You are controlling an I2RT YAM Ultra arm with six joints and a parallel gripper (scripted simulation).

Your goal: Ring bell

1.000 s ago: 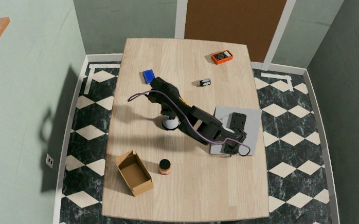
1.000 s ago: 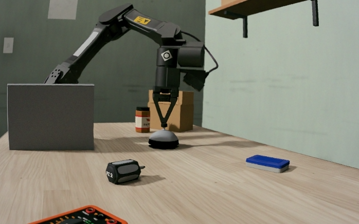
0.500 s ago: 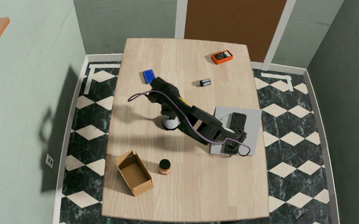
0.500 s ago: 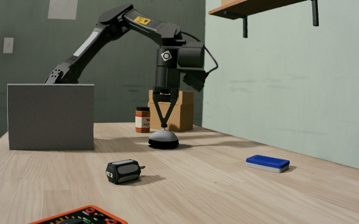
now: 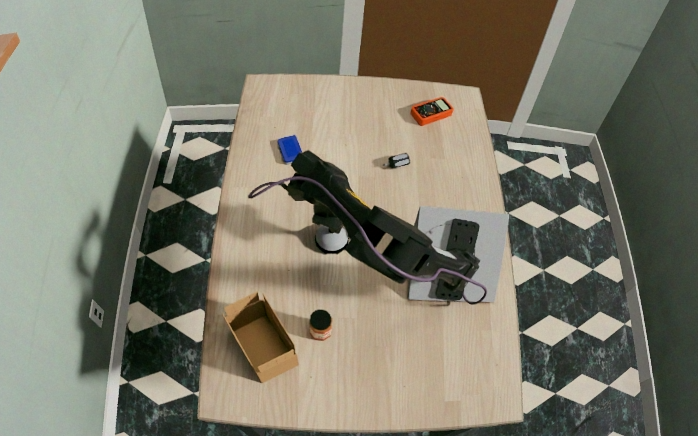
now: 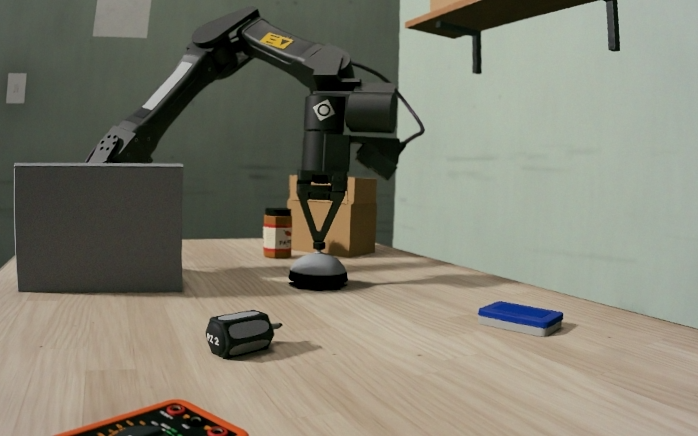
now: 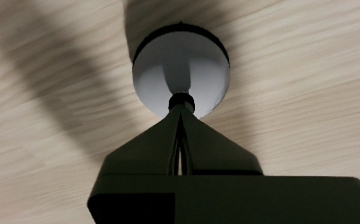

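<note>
My gripper is now 20 mm above the black button. From my hand the other things lie so: jar 250 mm to the left, 30 mm below, 10 mm behind; black screwdriver bit holder 270 mm to the right, 140 mm behind, 50 mm below; bell 30 mm below.
</note>
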